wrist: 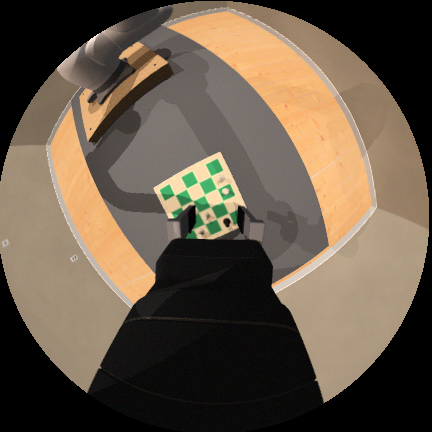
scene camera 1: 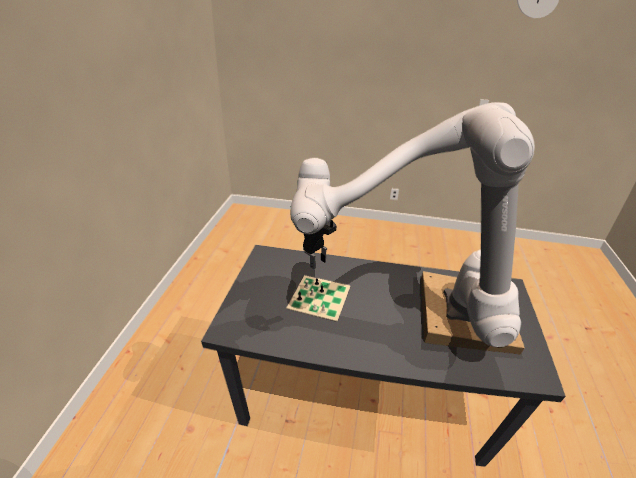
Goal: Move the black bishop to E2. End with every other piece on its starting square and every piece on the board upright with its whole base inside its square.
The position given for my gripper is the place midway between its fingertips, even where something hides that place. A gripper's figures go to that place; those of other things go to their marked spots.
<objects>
My gripper [wrist: 216, 213] is 17 cm from the lens. A chessboard [wrist: 197, 184] is 39 cm from the lens.
</objects>
